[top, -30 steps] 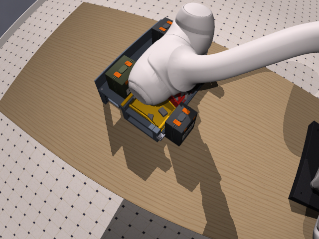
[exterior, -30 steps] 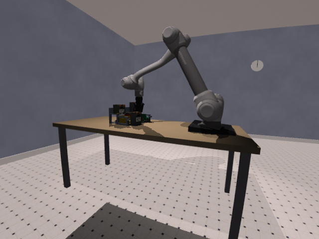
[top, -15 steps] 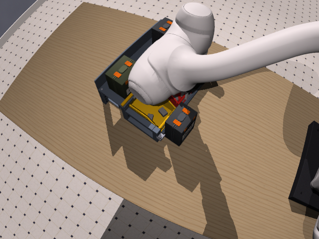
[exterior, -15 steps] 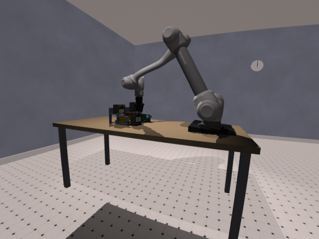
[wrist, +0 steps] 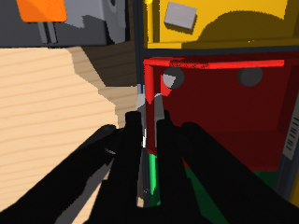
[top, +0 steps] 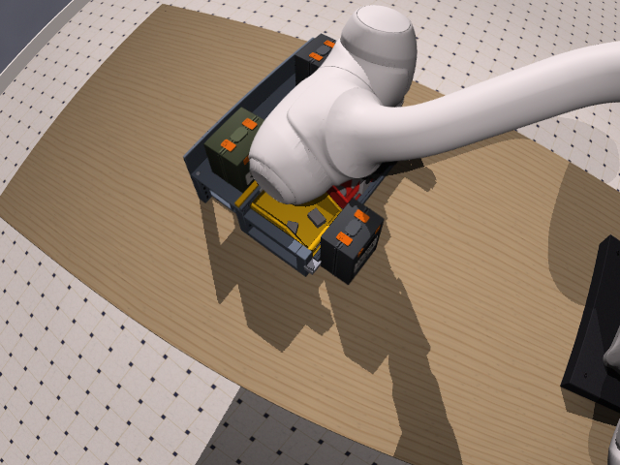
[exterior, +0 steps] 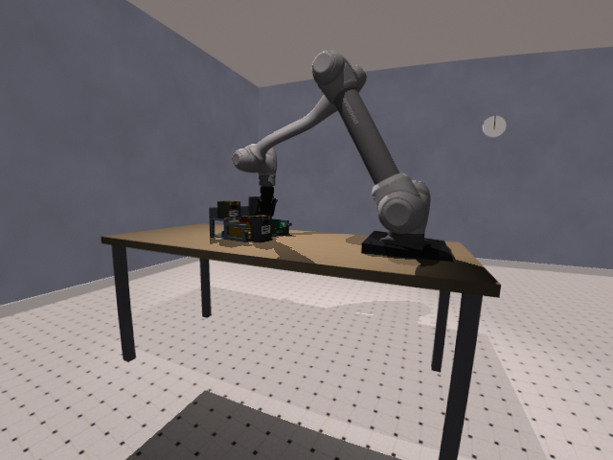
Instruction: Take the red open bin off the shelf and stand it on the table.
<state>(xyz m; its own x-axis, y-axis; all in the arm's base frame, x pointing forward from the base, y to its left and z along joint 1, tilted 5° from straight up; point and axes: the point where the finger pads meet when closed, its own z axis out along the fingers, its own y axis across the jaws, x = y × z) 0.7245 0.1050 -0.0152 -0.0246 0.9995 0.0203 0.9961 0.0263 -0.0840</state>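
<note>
My hand is 80 mm short of the red open bin and 20 mm above it. Also, from my hand: green bin: 80 mm ahead, 110 mm to the right, 40 mm below; yellow bin: 80 mm ahead, 110 mm to the left, 40 mm below.
</note>
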